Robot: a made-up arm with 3 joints. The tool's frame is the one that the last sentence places. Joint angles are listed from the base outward.
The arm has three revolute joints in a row. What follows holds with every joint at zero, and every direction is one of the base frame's. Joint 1 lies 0.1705 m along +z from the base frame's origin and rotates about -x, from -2.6 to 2.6 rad. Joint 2 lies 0.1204 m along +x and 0.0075 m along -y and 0.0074 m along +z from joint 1 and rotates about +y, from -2.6 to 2.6 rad. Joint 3 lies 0.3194 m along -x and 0.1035 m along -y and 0.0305 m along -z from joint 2 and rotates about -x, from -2.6 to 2.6 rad. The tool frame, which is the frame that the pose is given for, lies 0.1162 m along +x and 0.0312 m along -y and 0.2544 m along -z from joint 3; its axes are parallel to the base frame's.
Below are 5 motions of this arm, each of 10 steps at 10 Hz.
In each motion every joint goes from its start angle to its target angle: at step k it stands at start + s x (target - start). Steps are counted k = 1, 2, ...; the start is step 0. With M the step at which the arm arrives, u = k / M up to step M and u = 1 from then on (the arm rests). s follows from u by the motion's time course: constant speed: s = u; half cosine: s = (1 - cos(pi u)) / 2; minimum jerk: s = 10 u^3 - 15 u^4 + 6 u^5.
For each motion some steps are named. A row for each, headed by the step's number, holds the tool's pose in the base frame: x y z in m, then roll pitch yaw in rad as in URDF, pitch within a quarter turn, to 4 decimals.
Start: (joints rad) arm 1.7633 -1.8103 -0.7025
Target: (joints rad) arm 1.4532 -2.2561 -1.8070
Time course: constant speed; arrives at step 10
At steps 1, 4, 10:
1: 0.3962 -0.1305 0.1387 -0.7122 0.1550 1.8584
4: 0.3529 -0.1188 0.0707 -0.3987 0.0626 1.9895
10: 0.2500 -0.1312 0.0104 0.1616 -0.0910 2.2595

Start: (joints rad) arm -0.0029 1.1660 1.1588
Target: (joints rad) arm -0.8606 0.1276 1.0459
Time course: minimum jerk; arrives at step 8
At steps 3, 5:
3: -0.0949 -0.3662 0.1771 -0.7625 0.8465 0.2790
5: -0.1153 -0.2696 -0.0536 -0.4101 0.3319 0.2511

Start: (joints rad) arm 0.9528 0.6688 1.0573
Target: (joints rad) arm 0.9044 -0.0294 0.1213
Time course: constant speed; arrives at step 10
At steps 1, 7, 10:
1: -0.1320 -0.1986 0.4437 -1.9991 0.3351 -0.5063
7: -0.1247 -0.3077 0.2366 -1.3289 0.1089 -0.1437
10: -0.0745 -0.3251 0.1346 -1.0259 -0.0182 0.0231

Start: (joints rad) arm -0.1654 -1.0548 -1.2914
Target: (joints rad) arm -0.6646 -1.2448 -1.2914
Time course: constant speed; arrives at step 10
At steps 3, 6, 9, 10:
3: 0.1475 0.1909 -0.0120 1.9258 -1.0204 -0.5602
6: 0.1611 0.2151 0.0203 2.1998 -0.9660 -0.8120
9: 0.1746 0.2336 0.0563 2.4154 -0.8770 -1.0135
10: 0.1791 0.2383 0.0689 2.4742 -0.8416 -1.0694

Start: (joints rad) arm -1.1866 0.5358 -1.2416
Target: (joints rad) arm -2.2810 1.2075 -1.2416
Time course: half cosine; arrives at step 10
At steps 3, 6, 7, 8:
3: -0.1272 -0.0039 0.2923 2.6881 0.0988 0.6681
6: -0.1113 -0.1296 0.2524 3.0034 -0.2733 0.9491
7: -0.1021 -0.1594 0.2218 3.0604 -0.4208 1.0158
8: -0.0933 -0.1777 0.1930 3.0920 -0.5446 1.0648

